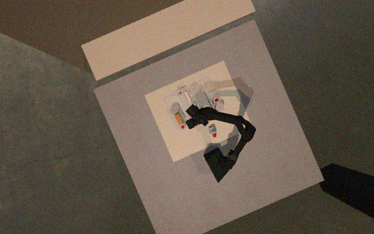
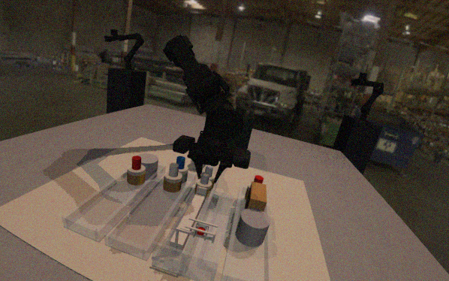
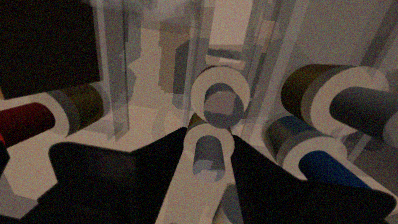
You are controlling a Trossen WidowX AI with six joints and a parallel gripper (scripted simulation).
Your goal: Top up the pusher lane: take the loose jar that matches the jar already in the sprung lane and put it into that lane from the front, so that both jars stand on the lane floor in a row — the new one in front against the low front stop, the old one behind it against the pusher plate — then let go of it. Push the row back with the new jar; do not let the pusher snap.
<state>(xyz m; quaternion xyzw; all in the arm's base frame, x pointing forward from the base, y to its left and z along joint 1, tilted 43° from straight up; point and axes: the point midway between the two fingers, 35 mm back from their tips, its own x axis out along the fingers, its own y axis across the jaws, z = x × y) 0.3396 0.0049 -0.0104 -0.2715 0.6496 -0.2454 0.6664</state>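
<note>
My gripper tip is 13 cm to the right of the orange box, 6 cm short of it and 1 cm below it. Also, from my gripper tip: wire pusher plate (15 cm ahead, 3 cm to the left, 2 cm above).
</note>
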